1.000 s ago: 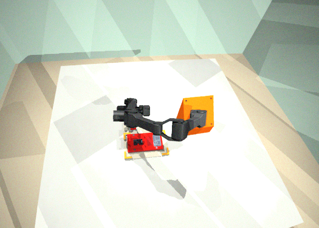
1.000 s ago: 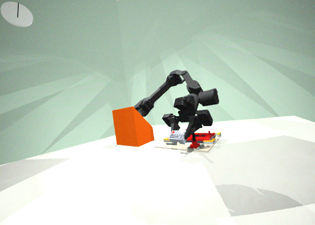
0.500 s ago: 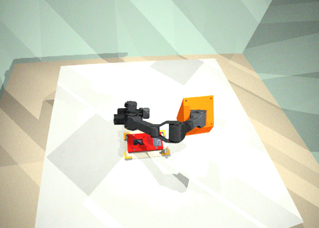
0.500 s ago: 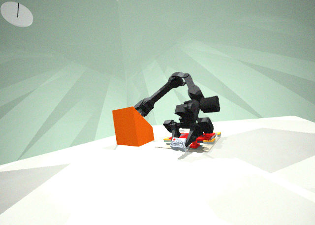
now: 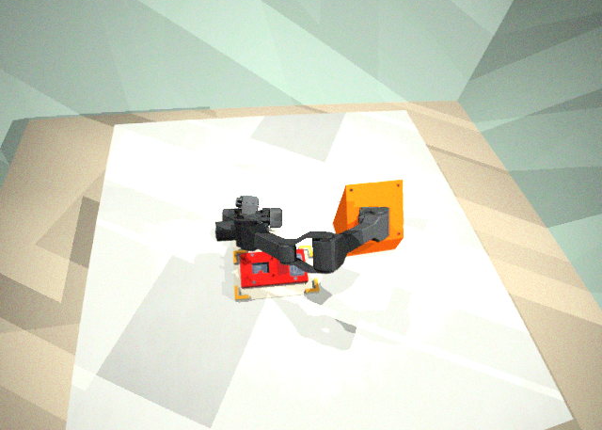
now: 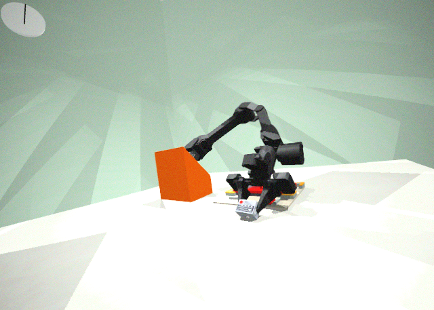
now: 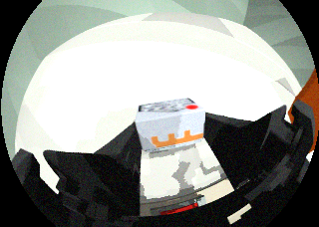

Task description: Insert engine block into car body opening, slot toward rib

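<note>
Now: the engine block right at my gripper tip. From my gripper tip the other things lie so: black post: 10 mm ahead, 100 mm to the left, 20 mm above.
</note>
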